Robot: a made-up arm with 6 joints. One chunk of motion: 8 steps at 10 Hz.
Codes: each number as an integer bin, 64 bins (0 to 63) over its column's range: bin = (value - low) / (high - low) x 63, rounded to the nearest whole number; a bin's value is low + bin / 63 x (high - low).
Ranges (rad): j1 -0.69..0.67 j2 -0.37..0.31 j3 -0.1..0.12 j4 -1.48..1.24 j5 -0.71..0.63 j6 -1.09..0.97
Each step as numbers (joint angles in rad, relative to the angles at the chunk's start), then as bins.
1 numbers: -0.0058 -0.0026 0.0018 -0.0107 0.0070 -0.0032
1 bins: 32 34 29 34 34 33
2 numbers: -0.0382 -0.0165 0.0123 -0.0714 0.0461 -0.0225
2 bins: 30 33 32 33 36 33
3 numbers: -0.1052 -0.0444 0.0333 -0.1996 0.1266 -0.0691
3 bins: 27 30 38 30 39 31
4 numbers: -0.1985 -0.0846 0.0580 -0.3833 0.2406 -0.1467
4 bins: 23 26 45 25 45 29
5 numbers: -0.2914 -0.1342 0.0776 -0.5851 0.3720 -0.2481
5 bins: 18 22 51 21 51 26
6 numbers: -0.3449 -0.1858 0.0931 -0.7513 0.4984 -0.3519
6 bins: 16 17 55 17 57 23
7 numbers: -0.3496 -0.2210 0.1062 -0.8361 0.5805 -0.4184
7 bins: 16 14 59 15 61 21
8 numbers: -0.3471 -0.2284 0.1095 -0.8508 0.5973 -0.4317
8 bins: 16 13 60 15 61 20
